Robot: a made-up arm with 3 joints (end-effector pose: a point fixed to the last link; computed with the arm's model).
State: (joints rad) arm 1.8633 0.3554 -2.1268
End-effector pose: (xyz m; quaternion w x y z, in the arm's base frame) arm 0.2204 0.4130 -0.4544 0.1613 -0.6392 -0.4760 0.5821
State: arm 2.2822 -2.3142 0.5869
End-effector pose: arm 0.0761 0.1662 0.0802 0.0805 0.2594 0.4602 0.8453
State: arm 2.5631 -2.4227 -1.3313
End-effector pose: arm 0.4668 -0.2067 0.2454 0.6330 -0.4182 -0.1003 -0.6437
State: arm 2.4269 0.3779 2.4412
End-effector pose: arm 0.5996 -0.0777 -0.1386 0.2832 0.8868 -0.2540 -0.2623
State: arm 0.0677 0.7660 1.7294
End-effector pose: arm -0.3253 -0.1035 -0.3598 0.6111 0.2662 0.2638 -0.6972
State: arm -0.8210 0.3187 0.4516
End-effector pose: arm -0.1513 0.0398 -0.0889 0.8681 0.0536 0.4166 -0.2644
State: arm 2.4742 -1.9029 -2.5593
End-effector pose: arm 0.7301 0.0187 -0.0597 0.7915 -0.6020 0.0980 -0.0387
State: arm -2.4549 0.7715 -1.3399
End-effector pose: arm 0.2828 0.3939 0.1501 0.4645 0.6410 0.6052 -0.0840
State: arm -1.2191 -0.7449 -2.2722
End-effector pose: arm -0.5557 0.3092 0.4601 0.1327 0.3580 0.4952 0.7804
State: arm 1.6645 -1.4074 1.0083
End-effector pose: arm -0.0361 0.0521 -0.0755 0.2183 -0.1091 -0.7041 -0.6669
